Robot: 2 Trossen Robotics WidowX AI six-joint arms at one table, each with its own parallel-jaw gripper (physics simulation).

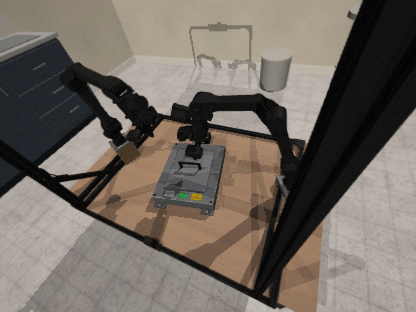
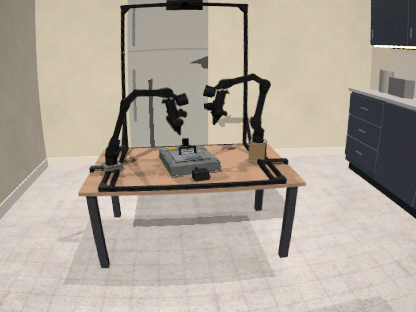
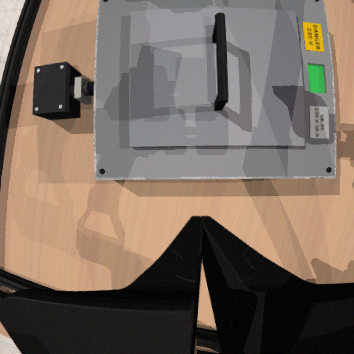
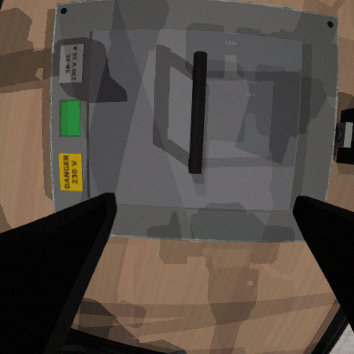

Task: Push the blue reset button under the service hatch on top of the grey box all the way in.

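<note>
The grey box (image 1: pixel 218 170) (image 2: pixel 195 168) (image 3: pixel 215 162) (image 4: pixel 315 192) lies on the table. Its hatch (image 1: pixel 200 181) (image 3: pixel 175 125) (image 4: pixel 140 185) lies flat on its top, with a black bar handle (image 1: pixel 190 164) (image 3: pixel 221 60) (image 4: pixel 198 112). The blue reset button does not show. My right gripper (image 1: pixel 193 156) (image 2: pixel 179 132) (image 4: pixel 206 203) is open and empty, above the box and apart from the handle. My left gripper (image 1: pixel 152 134) (image 2: pixel 215 122) (image 3: pixel 199 223) is shut and empty, raised beside the box.
A black block (image 2: pixel 201 173) (image 3: pixel 55 91) stands at one end of the box. Green (image 3: pixel 316 78) (image 4: pixel 70 118) and yellow (image 3: pixel 313 37) (image 4: pixel 71 172) labels lie at the other end. A black frame (image 1: pixel 151 241) (image 2: pixel 185 186) runs around the wooden table (image 1: pixel 240 235).
</note>
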